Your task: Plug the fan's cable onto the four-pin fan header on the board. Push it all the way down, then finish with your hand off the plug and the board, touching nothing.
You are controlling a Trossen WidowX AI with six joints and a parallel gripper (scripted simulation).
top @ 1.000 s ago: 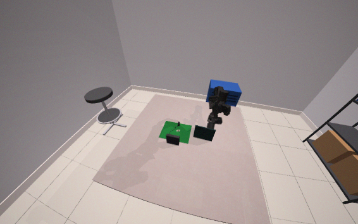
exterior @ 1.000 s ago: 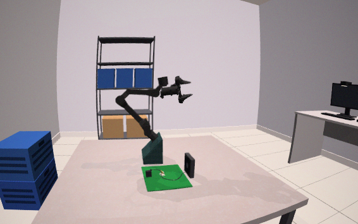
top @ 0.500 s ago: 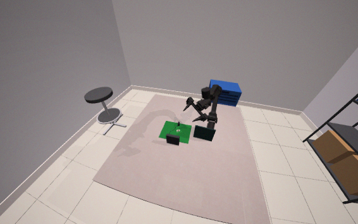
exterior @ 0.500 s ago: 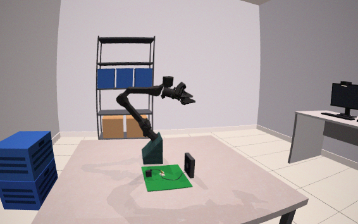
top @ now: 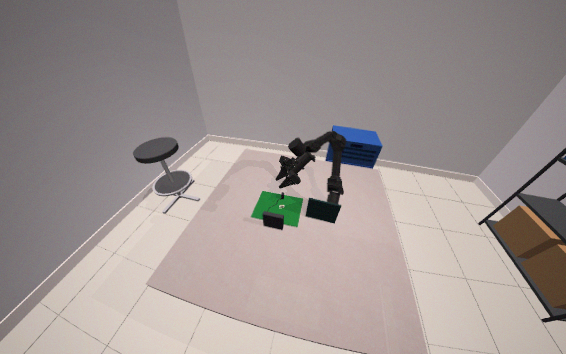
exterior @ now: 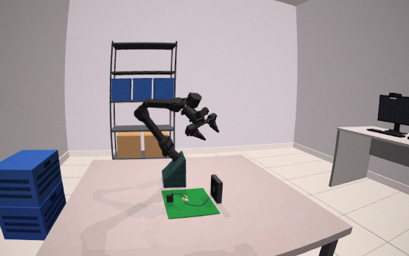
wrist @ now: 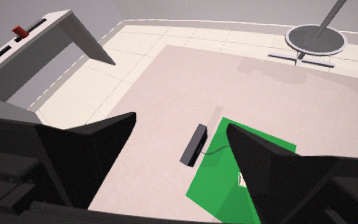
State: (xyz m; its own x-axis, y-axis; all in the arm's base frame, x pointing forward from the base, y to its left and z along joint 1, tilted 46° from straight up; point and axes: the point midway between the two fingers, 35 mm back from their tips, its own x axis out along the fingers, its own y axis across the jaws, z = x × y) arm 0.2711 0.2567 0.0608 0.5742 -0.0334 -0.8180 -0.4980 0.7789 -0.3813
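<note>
Right now my gripper tip is 31 cm above the dark fan plug, 21 cm to the left of it and 4 cm short of it. From my gripper tip the other things lie so: white fan header 34 cm below, 13 cm to the right, 2 cm ahead; green board 35 cm below, 12 cm to the right, 4 cm ahead; black fan 28 cm below, 2 cm to the left, 1 cm ahead.
</note>
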